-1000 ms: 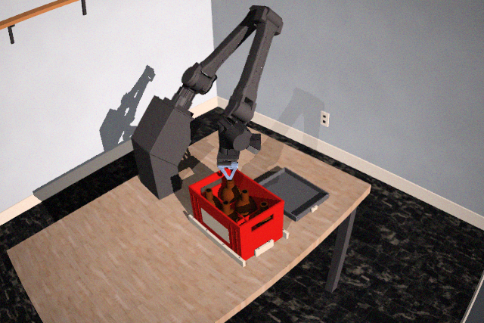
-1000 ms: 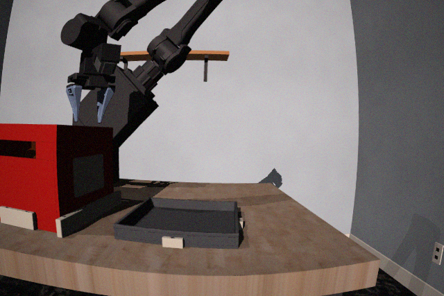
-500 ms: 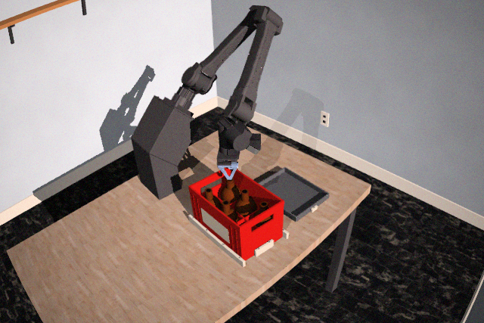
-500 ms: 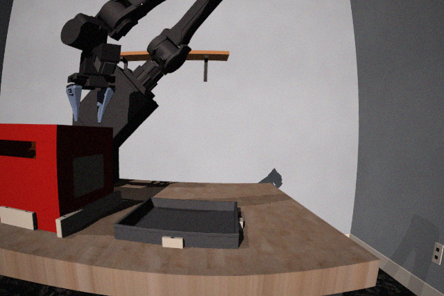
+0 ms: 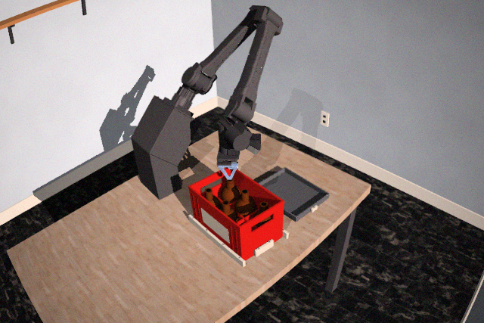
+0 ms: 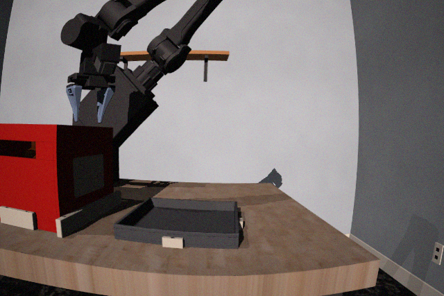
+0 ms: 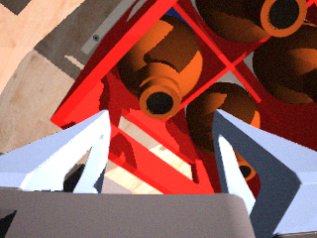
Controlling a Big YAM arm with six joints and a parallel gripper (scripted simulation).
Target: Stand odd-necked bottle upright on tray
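My gripper is now 80 mm short of the red crate, 60 mm to the left of it and 110 mm above it. Round my hand: dark grey tray: 100 mm ahead, 220 mm to the left, 180 mm below.
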